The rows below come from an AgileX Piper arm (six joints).
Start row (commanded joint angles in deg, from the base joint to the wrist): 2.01 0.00 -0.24 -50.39 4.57 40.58
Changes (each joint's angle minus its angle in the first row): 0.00 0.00 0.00 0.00 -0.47 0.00; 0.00 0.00 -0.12 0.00 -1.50 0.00; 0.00 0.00 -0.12 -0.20 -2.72 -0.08; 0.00 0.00 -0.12 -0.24 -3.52 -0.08; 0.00 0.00 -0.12 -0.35 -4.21 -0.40; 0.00 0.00 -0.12 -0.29 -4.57 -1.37; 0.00 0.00 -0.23 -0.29 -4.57 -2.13; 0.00 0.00 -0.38 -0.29 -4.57 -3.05; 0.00 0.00 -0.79 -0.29 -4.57 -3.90; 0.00 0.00 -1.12 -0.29 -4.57 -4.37; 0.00 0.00 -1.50 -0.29 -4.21 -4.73; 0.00 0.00 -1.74 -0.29 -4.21 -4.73; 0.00 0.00 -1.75 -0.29 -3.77 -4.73; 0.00 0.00 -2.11 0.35 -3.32 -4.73; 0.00 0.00 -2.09 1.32 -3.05 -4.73; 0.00 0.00 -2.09 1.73 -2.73 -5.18; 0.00 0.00 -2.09 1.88 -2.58 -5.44; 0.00 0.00 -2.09 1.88 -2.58 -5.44
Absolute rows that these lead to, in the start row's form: 2.01 0.00 -0.24 -50.39 4.10 40.58; 2.01 0.00 -0.36 -50.39 3.07 40.58; 2.01 0.00 -0.36 -50.59 1.85 40.50; 2.01 0.00 -0.36 -50.63 1.05 40.50; 2.01 0.00 -0.36 -50.74 0.36 40.18; 2.01 0.00 -0.36 -50.68 0.00 39.21; 2.01 0.00 -0.47 -50.68 0.00 38.45; 2.01 0.00 -0.62 -50.68 0.00 37.53; 2.01 0.00 -1.03 -50.68 0.00 36.68; 2.01 0.00 -1.36 -50.68 0.00 36.21; 2.01 0.00 -1.74 -50.68 0.36 35.85; 2.01 0.00 -1.98 -50.68 0.36 35.85; 2.01 0.00 -1.99 -50.68 0.80 35.85; 2.01 0.00 -2.35 -50.04 1.25 35.85; 2.01 0.00 -2.33 -49.07 1.52 35.85; 2.01 0.00 -2.33 -48.66 1.84 35.40; 2.01 0.00 -2.33 -48.51 1.99 35.14; 2.01 0.00 -2.33 -48.51 1.99 35.14
